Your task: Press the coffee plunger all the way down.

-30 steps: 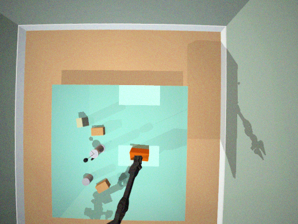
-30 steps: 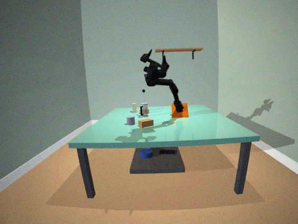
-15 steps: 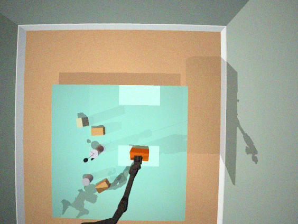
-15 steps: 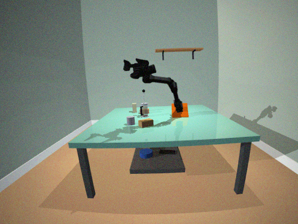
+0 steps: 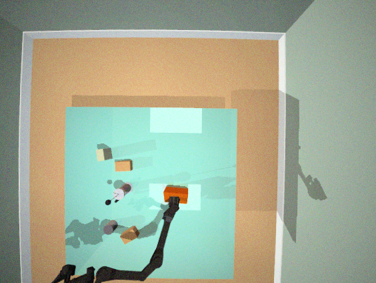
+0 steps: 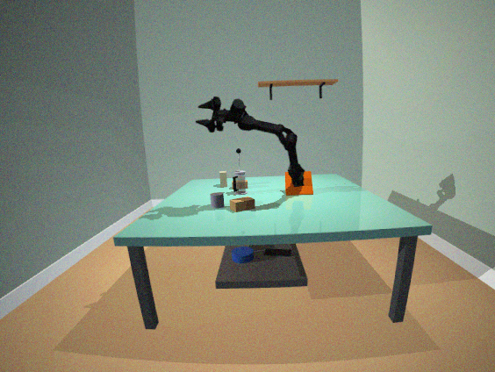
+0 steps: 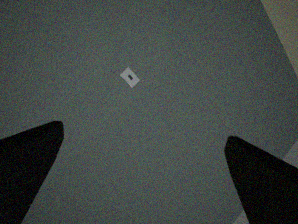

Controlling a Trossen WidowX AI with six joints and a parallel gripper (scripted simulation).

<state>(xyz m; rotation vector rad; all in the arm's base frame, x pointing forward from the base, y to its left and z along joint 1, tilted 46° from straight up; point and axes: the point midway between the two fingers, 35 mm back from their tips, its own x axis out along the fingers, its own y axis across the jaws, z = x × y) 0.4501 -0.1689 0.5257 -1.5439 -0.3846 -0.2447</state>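
The coffee press is 18 cm behind my gripper tip, 33 cm to the right of it and 35 cm below it. Round my gripper tip: cream block: 6 cm behind, 60 cm to the right, 43 cm below.
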